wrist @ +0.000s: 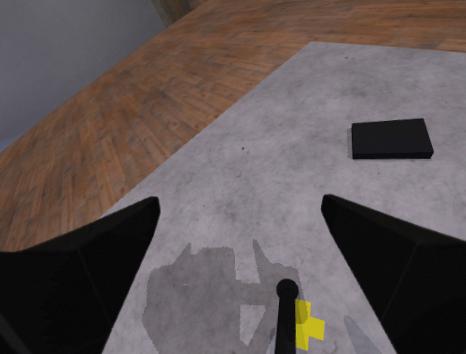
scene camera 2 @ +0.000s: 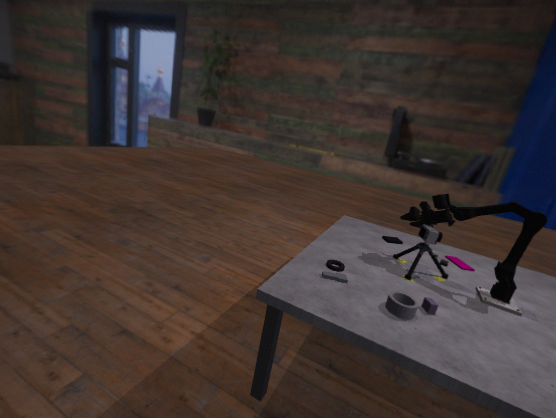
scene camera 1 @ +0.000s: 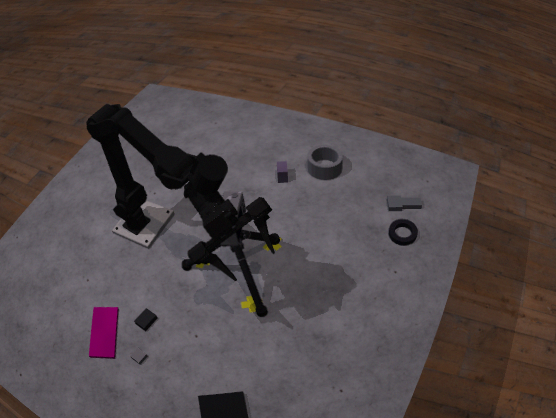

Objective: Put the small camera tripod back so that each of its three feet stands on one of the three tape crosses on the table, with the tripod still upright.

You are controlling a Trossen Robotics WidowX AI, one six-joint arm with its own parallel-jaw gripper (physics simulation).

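Frame: origin at the arm's base, x ahead, y left, z up, level; centimetres.
Seen in the pictures: gripper, fingertip midpoint: [wrist: 241, 203] [scene camera 2: 405, 221] [scene camera 1: 254, 267]; arm's base at its link origin: [scene camera 2: 499, 298] [scene camera 1: 136, 223].
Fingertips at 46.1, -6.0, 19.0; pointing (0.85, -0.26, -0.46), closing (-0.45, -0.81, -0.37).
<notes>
Pixels of each thing's top centre, then the offset from my fingertips to it, as dx, dy, dz.
- yellow front cross at its top centre: [wrist: 300, 323] [scene camera 1: 251, 303] [scene camera 2: 401, 261] -4.7, +2.7, -20.2
- left cross at its top centre: [scene camera 1: 201, 260] [scene camera 2: 439, 278] -22.8, +6.9, -20.2
- right cross at its top centre: [scene camera 1: 272, 242] -10.9, +20.9, -20.2
- grey ring at its top centre: [scene camera 1: 325, 155] [scene camera 2: 403, 299] -13.3, +52.0, -15.5
- purple block at its top centre: [scene camera 1: 282, 166] [scene camera 2: 431, 301] -21.7, +42.6, -16.3
- black ring at its top centre: [scene camera 1: 403, 230] [scene camera 2: 335, 263] +17.1, +40.5, -18.8
- grey piece at its top centre: [scene camera 1: 405, 201] [scene camera 2: 335, 275] +13.3, +50.6, -18.8
- magenta slab at its top centre: [scene camera 1: 103, 331] [scene camera 2: 459, 262] -30.0, -26.3, -19.5
- black slab at its top centre: [wrist: 388, 135] [scene camera 1: 222, 406] [scene camera 2: 392, 238] +6.4, -24.9, -18.8
The black camera tripod [scene camera 1: 248, 277] [scene camera 2: 423, 250] [wrist: 286, 320] stands upright, its grey head below my gripper. Its front foot is beside the yellow front cross [scene camera 1: 248, 303] [scene camera 2: 401, 261] [wrist: 312, 328], not centred on it. Its left foot in scene camera 1 lies just outside the left cross [scene camera 1: 202, 265] [scene camera 2: 440, 278]. Its third foot is at the edge of the right cross [scene camera 1: 273, 246] [scene camera 2: 409, 279]. My gripper [scene camera 1: 254, 265] [scene camera 2: 407, 220] [wrist: 241, 203] is wide open and empty, above the tripod. The arm partly hides the tripod's head in scene camera 1.
A grey ring [scene camera 1: 325, 170] [scene camera 2: 401, 307] and purple block [scene camera 1: 282, 172] [scene camera 2: 430, 305] stand behind the tripod in scene camera 1. A black ring [scene camera 1: 391, 232] and grey piece [scene camera 1: 404, 203] lie right. A magenta slab [scene camera 1: 104, 332], small blocks and a black slab [scene camera 1: 223, 406] [wrist: 392, 140] lie in front.
</notes>
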